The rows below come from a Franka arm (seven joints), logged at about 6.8 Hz.
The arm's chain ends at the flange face. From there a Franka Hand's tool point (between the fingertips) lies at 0.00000 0.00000 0.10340 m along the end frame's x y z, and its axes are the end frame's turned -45 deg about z.
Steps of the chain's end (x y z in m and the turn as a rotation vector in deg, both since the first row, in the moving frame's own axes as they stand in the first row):
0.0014 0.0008 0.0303 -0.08 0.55 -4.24
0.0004 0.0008 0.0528 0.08 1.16 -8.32
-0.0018 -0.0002 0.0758 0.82 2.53 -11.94
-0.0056 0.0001 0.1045 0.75 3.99 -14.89
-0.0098 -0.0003 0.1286 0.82 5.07 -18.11
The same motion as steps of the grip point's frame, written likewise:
0.0011 0.0023 0.0303 -0.45 0.33 -4.24
0.0014 0.0021 0.0528 -0.76 0.88 -8.32
0.0033 0.0003 0.0757 -1.21 2.37 -11.94
0.0025 -0.0006 0.1042 -2.29 3.35 -14.89
0.0015 -0.0030 0.1282 -3.01 4.16 -18.11

